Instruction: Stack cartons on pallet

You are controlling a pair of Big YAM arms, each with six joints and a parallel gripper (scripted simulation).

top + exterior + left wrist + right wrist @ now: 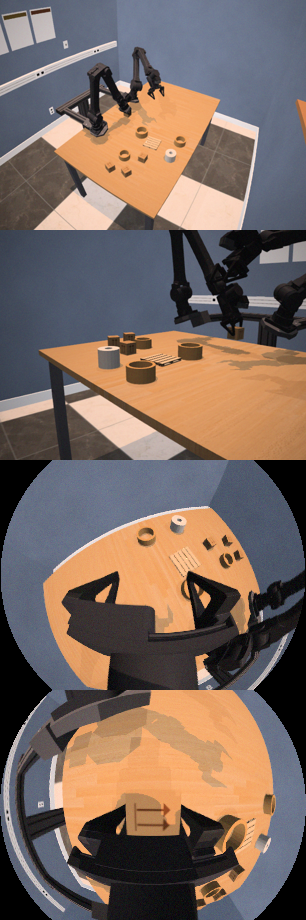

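My right hand is 340 mm short of the wooden pallet, 160 mm to the left of it and 90 mm above it. The rest, counted from my right hand: brown carton: 310 mm ahead, 520 mm to the right, 70 mm below.
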